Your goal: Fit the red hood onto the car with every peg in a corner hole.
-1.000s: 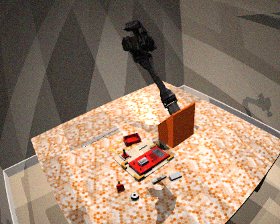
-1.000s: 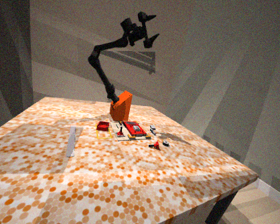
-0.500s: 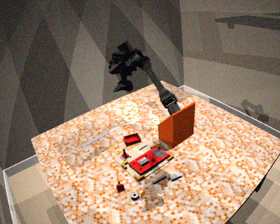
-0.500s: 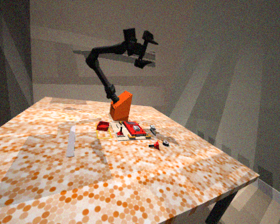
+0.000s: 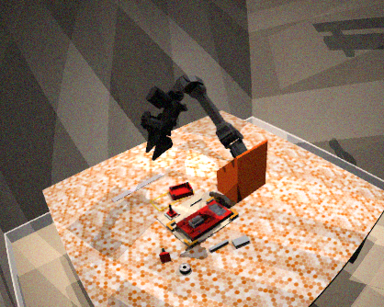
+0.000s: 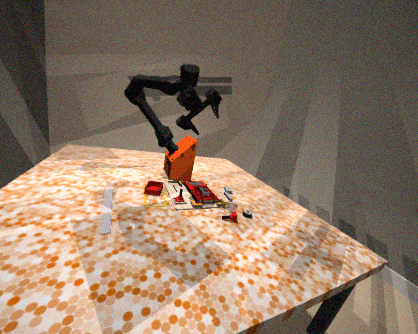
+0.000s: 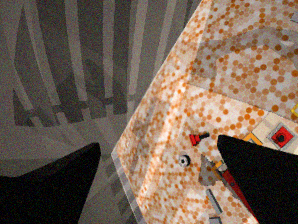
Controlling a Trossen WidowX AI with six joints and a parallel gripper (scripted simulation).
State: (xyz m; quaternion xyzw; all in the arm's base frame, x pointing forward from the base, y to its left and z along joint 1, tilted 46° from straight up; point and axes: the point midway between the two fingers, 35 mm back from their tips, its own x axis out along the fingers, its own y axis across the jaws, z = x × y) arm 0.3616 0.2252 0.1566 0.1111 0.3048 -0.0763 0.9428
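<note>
My gripper tip is 150 mm past the red hood, 150 mm to the left of it and 330 mm above it. Also, from my gripper tip: grey engine block: 110 mm behind, 80 mm to the left, 310 mm below; then dark wheel: 40 mm ahead, 240 mm to the left, 330 mm below; then white strip: 310 mm to the right, 340 mm below.
</note>
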